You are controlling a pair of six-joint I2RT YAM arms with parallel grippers.
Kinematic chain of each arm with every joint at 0, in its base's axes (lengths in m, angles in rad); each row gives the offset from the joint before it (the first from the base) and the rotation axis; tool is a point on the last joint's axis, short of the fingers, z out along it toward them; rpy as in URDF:
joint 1: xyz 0 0 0.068 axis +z
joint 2: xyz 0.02 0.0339 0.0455 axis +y
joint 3: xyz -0.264 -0.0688 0 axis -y
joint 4: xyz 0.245 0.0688 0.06 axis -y
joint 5: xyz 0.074 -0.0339 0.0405 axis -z
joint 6: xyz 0.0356 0 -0.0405 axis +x
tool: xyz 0 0 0 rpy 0 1.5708 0
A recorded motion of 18 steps. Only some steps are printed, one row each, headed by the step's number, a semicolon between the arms.
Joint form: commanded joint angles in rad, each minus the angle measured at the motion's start. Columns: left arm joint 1, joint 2, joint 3, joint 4, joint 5, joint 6; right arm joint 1, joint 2, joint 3, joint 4, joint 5, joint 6.
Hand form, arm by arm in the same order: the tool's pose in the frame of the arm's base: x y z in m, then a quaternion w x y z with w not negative. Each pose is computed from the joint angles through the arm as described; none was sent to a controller.
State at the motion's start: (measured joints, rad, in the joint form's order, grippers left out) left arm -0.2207 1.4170 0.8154 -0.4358 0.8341 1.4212; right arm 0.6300 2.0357 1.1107 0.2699 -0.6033 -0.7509
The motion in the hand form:
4: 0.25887 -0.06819 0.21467 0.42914 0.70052 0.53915 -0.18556; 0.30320 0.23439 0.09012 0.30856 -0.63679 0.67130 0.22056
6: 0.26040 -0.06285 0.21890 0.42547 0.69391 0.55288 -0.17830; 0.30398 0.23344 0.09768 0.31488 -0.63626 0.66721 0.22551
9: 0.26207 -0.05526 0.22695 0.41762 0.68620 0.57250 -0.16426; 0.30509 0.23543 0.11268 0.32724 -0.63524 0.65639 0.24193
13: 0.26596 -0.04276 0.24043 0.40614 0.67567 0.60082 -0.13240; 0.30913 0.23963 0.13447 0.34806 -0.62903 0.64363 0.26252
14: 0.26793 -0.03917 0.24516 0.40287 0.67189 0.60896 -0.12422; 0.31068 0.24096 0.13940 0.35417 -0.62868 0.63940 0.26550
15: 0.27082 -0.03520 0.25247 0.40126 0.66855 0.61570 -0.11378; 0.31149 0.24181 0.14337 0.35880 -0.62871 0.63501 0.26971
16: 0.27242 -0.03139 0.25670 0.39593 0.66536 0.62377 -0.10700; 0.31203 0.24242 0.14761 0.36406 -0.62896 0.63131 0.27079
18: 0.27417 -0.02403 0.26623 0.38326 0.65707 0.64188 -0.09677; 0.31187 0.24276 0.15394 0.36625 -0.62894 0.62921 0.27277
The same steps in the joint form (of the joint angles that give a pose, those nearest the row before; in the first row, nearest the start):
4: 0.0644 -0.0099 0.0489 -0.0684 0.0292 0.0065; -0.0172 0.0021 -0.0711 -0.2253 0.0947 0.0110
6: 0.0837 -0.0143 0.0651 -0.0933 0.0136 -0.0009; -0.0215 -0.0183 -0.0688 -0.2352 0.0802 0.0100
9: 0.1099 -0.0230 0.0956 -0.1403 -0.0178 -0.0063; -0.0219 -0.0508 -0.0543 -0.2519 0.0422 0.0177
13: 0.1519 -0.0322 0.1482 -0.2017 -0.0795 -0.0088; -0.0225 -0.0867 -0.0216 -0.2646 -0.0029 0.0436
14: 0.1642 -0.0307 0.1698 -0.2218 -0.0955 -0.0108; -0.0225 -0.0921 -0.0112 -0.2652 -0.0111 0.0462
15: 0.1778 -0.0280 0.2017 -0.2462 -0.1115 -0.0102; -0.0227 -0.0973 -0.0045 -0.2654 -0.0220 0.0479
16: 0.1904 -0.0242 0.2243 -0.2716 -0.1273 -0.0080; -0.0226 -0.1047 0.0005 -0.2653 -0.0263 0.0483
18: 0.2143 -0.0191 0.2723 -0.3323 -0.1583 -0.0096; -0.0220 -0.1179 0.0091 -0.2810 -0.0310 0.0499

